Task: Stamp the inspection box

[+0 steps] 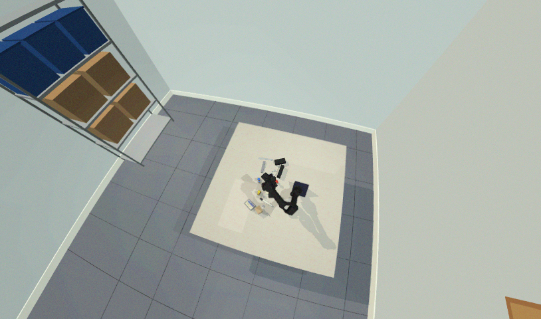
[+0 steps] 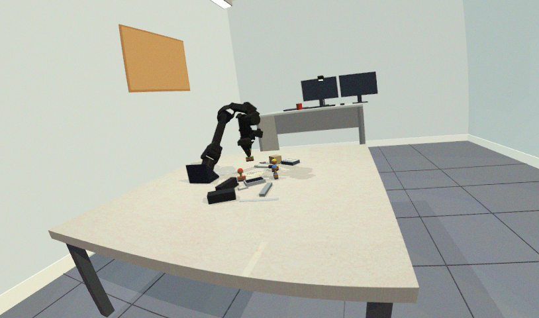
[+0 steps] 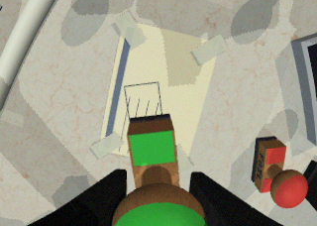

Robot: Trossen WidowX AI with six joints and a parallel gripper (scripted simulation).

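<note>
Right now my gripper tip is 1 cm short of the pale card and 10 cm above it. Also, from my gripper tip: red-knobbed stamp: 2 cm behind, 10 cm to the right, 8 cm below; then yellow-labelled stamp: 12 cm ahead, 4 cm to the left, 8 cm below; then ink pad: 6 cm ahead, 14 cm to the right, 9 cm below.
</note>
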